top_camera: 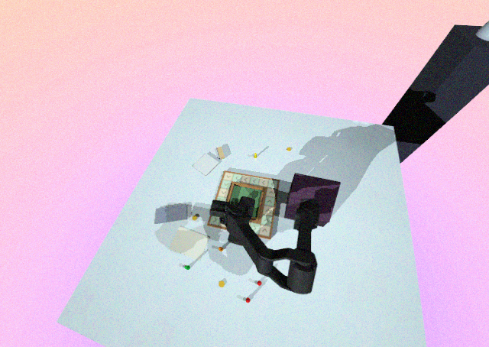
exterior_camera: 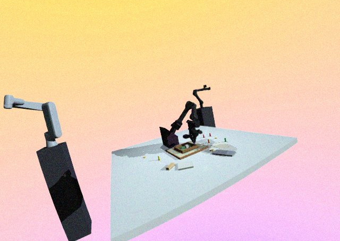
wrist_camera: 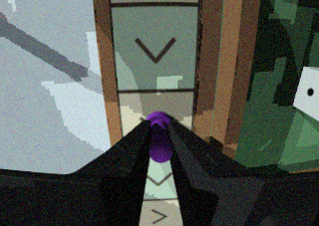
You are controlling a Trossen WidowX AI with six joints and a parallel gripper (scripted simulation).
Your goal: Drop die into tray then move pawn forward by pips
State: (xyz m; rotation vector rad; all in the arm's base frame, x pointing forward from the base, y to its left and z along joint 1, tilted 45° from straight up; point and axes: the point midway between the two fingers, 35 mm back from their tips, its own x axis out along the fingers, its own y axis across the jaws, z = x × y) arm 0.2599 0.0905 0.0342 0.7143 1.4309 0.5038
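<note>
Now: the white die 100 mm to the right of my gripper tip and 20 mm ahead of it. Also, from my gripper tip: green dice tray: 110 mm to the right, 10 mm below, 10 mm ahead; then purple pawn: 10 mm above; then orange pawn: 110 mm to the left, 80 mm ahead, 10 mm below.
</note>
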